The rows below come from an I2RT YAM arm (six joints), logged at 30 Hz.
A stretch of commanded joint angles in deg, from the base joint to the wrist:
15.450 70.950 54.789 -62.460 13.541 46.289
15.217 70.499 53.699 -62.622 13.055 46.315
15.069 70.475 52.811 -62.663 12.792 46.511
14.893 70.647 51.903 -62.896 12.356 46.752
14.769 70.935 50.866 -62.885 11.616 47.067
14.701 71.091 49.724 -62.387 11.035 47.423
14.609 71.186 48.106 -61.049 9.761 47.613
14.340 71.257 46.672 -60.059 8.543 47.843
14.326 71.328 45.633 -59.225 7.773 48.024
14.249 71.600 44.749 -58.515 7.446 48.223
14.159 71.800 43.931 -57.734 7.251 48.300
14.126 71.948 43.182 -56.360 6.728 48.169
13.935 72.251 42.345 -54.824 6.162 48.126
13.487 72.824 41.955 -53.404 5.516 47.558
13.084 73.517 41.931 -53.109 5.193 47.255
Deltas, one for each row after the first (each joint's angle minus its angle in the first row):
-0.233 -0.451 -1.090 -0.162 -0.486 0.026
-0.381 -0.475 -1.978 -0.203 -0.749 0.222
-0.557 -0.303 -2.886 -0.436 -1.185 0.463
-0.681 -0.015 -3.923 -0.425 -1.925 0.778
-0.749 0.141 -5.065 0.073 -2.506 1.134
-0.841 0.236 -6.683 1.411 -3.780 1.324
-1.110 0.307 -8.117 2.401 -4.998 1.554
-1.124 0.378 -9.156 3.235 -5.768 1.735
-1.201 0.650 -10.040 3.945 -6.095 1.934
-1.291 0.850 -10.858 4.726 -6.290 2.011
-1.324 0.998 -11.607 6.100 -6.813 1.880
-1.515 1.301 -12.444 7.636 -7.379 1.837
-1.963 1.874 -12.834 9.056 -8.025 1.269
-2.366 2.567 -12.858 9.351 -8.348 0.966

